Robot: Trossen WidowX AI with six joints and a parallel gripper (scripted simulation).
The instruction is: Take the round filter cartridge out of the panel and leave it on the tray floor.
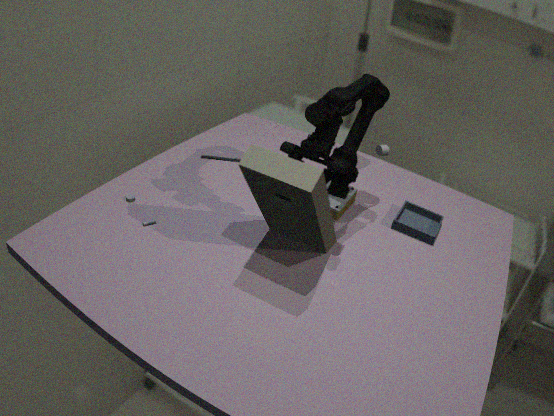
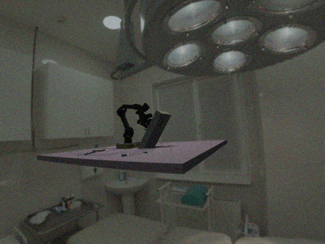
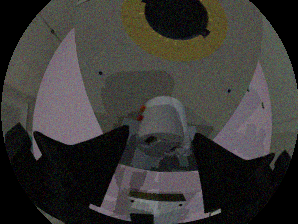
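The service panel lies 5 cm ahead of my gripper tip, 2 cm below it and 1 cm to the right of it. Also, from my gripper tip: dark tray 33 cm to the left, 28 cm behind, 16 cm below; round filter cartridge right at my gripper tip.
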